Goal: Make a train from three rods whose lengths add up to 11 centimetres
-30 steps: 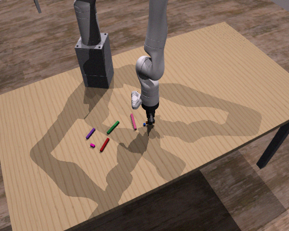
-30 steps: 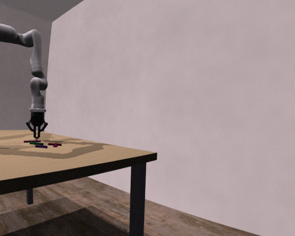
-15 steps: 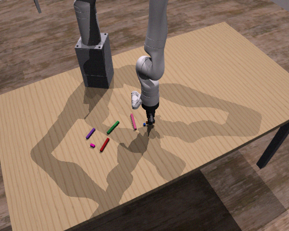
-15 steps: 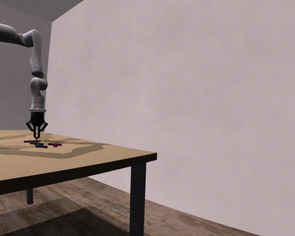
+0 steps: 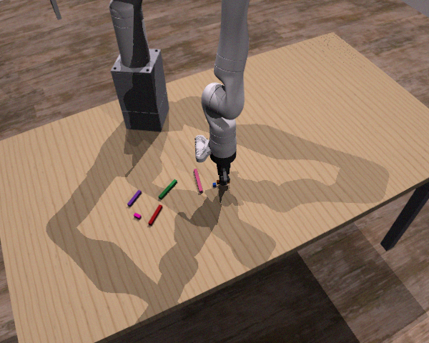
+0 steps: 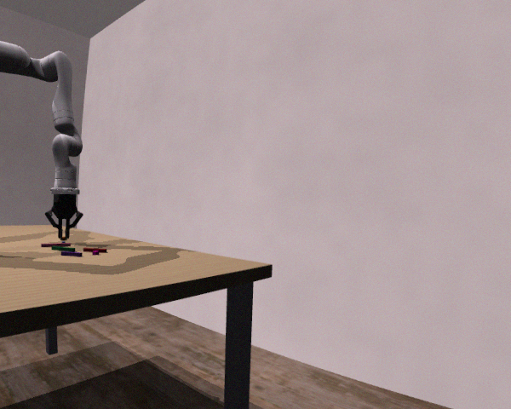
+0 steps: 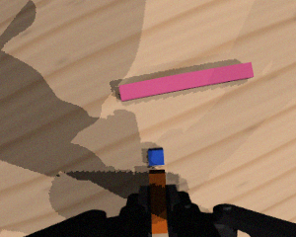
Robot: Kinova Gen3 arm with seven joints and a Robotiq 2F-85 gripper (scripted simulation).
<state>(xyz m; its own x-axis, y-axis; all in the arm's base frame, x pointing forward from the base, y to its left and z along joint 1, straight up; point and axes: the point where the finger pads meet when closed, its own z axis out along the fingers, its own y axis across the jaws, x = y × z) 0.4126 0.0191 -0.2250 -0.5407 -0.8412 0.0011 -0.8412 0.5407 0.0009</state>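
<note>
Now: hand 30 mm above the blue rod, 20 mm to the left of it and 10 mm past it. The rest, counted from my hand: orange rod: 10 mm below; then pink rod: 60 mm behind, 50 mm to the right, 30 mm below; then green rod: 140 mm to the right, 90 mm behind, 30 mm below.
</note>
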